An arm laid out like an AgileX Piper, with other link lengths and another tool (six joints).
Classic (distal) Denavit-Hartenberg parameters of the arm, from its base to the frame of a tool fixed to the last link. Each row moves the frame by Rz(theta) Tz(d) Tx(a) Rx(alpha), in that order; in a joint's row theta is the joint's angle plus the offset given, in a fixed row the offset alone. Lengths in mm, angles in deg.
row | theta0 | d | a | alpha
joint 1 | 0 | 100.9 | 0 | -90
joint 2 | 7.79 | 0 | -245.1 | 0
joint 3 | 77.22 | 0 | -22.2 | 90
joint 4 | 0 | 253.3 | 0 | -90
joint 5 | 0 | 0 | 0 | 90
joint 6 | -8.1 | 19.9 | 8.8 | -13.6
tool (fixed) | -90 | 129.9 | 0 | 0
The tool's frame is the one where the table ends.
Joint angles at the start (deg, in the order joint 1, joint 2, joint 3, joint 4, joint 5, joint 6): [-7.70, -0.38, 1.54, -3.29, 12.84, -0.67]
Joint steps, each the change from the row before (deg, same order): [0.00, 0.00, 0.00, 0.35, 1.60, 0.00]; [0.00, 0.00, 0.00, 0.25, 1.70, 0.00]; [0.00, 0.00, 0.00, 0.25, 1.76, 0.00]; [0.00, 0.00, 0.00, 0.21, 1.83, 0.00]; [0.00, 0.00, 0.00, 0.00, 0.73, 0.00]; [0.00, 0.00, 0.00, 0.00, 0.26, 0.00]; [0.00, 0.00, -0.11, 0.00, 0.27, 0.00]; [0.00, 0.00, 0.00, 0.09, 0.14, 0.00]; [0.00, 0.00, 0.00, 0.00, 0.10, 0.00]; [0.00, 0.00, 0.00, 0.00, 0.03, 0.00]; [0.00, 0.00, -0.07, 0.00, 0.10, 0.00]
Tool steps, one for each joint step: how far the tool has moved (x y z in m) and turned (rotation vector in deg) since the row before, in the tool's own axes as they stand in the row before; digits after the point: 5 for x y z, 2 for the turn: [-0.00098, 0.00381, -0.00025, -1.44, -0.33, 0.70]; [-0.00096, 0.00412, -0.00027, -1.57, -0.32, 0.63]; [-0.00101, 0.00427, -0.00029, -1.62, -0.34, 0.64]; [-0.00102, 0.00447, -0.00030, -1.70, -0.35, 0.62]; [-0.00032, 0.00184, -0.00011, -0.70, -0.11, 0.17]; [-0.00011, 0.00066, -0.00004, -0.25, -0.04, 0.06]; [-0.00003, -0.00003, -0.00025, -0.15, -0.02, 0.04]; [-0.00016, 0.00030, -0.00001, -0.11, -0.05, 0.11]; [-0.00004, 0.00025, -0.00001, -0.10, -0.02, 0.02]; [-0.00001, 0.00008, 0.00000, -0.03, 0.00, 0.01]; [0.00001, -0.00020, -0.00015, -0.03, 0.00, 0.01]
